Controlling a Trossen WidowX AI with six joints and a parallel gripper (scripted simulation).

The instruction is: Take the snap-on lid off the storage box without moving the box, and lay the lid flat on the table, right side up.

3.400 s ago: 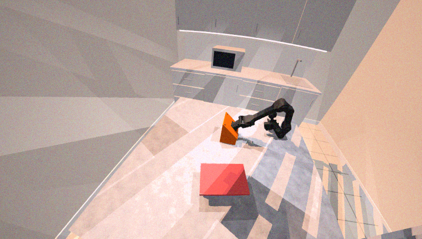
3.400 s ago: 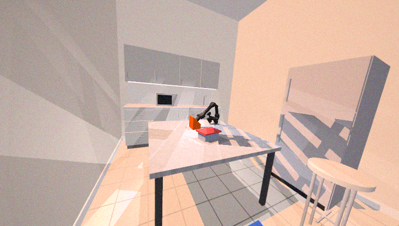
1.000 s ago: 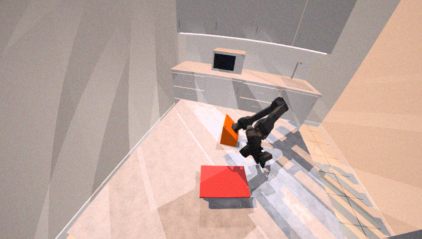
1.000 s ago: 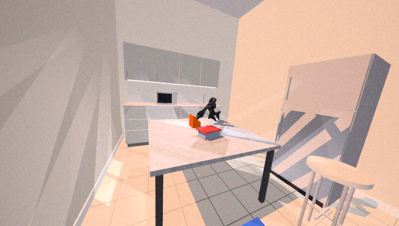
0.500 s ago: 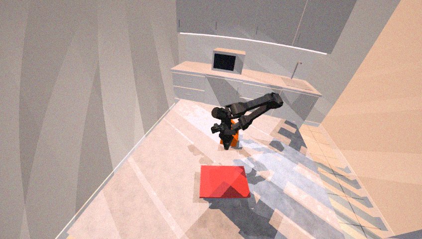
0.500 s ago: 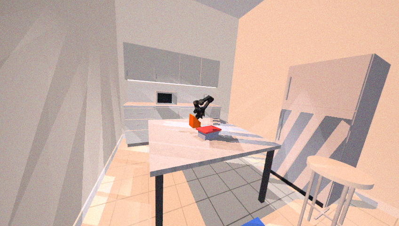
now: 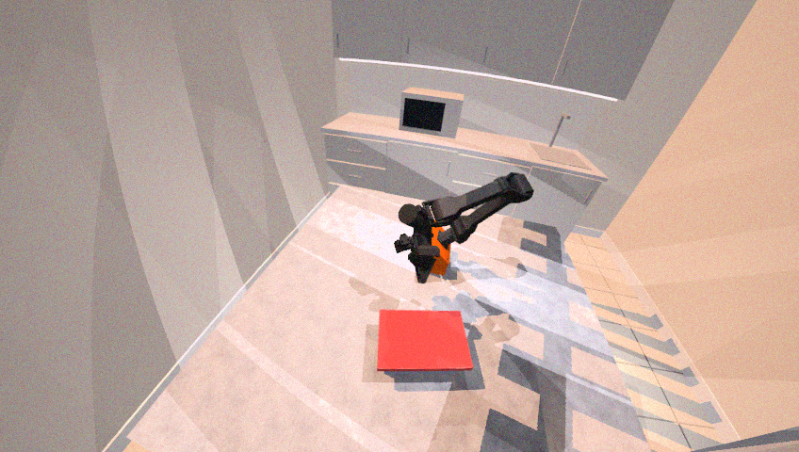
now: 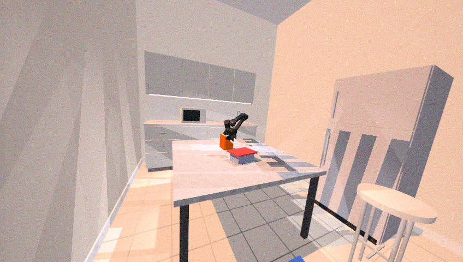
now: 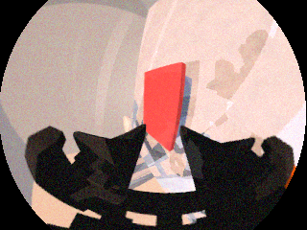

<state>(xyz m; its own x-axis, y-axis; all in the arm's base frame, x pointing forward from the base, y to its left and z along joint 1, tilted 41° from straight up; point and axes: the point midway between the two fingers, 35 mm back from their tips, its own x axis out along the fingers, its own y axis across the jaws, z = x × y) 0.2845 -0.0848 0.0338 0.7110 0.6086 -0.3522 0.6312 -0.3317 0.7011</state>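
My gripper tip is now 120 mm short of the red lid, 40 mm to the right of it and 90 mm above it. The rest, counted from my gripper tip: storage box (120 mm ahead, 40 mm to the left, 130 mm below).
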